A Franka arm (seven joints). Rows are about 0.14 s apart.
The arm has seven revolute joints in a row. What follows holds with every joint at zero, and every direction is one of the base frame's.
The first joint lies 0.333 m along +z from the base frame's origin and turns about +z.
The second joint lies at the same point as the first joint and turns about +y.
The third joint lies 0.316 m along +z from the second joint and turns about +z.
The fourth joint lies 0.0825 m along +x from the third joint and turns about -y.
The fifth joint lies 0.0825 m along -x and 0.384 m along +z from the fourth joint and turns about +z.
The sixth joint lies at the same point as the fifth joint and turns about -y.
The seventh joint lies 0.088 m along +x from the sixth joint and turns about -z.
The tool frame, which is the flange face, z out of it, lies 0.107 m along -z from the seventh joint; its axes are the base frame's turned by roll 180, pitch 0 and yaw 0 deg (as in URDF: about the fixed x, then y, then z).
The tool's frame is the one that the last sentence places.
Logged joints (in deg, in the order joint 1, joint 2, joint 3, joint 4, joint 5, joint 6, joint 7), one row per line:
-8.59, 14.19, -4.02, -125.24, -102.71, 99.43, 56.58
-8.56, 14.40, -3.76, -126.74, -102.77, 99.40, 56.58
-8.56, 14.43, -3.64, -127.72, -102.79, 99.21, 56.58
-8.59, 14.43, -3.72, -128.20, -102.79, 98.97, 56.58
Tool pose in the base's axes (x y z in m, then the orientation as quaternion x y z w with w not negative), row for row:
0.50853, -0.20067, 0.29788, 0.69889, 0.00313, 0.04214, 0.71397
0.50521, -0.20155, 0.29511, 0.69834, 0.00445, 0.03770, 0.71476
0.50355, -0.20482, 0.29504, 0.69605, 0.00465, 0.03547, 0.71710
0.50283, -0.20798, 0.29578, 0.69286, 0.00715, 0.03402, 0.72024
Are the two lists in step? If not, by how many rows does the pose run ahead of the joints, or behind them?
The pose runs 2 rows ahead of the joints: the pose in row i belongs to the joints in row i + 2.
